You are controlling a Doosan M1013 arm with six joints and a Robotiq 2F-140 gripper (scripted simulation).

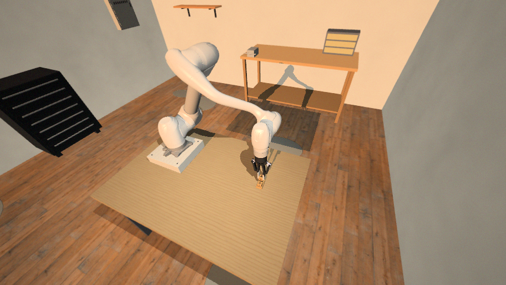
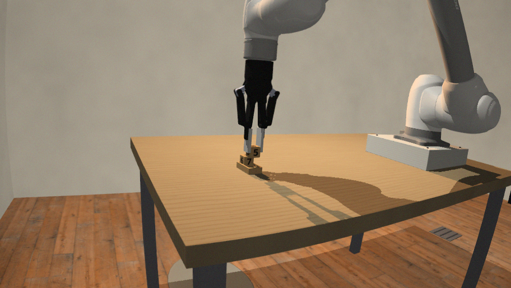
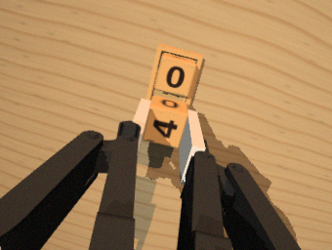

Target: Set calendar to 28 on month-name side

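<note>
Right now the wooden calendar tray is 20 mm to the right of my hand and 80 mm below it.
</note>
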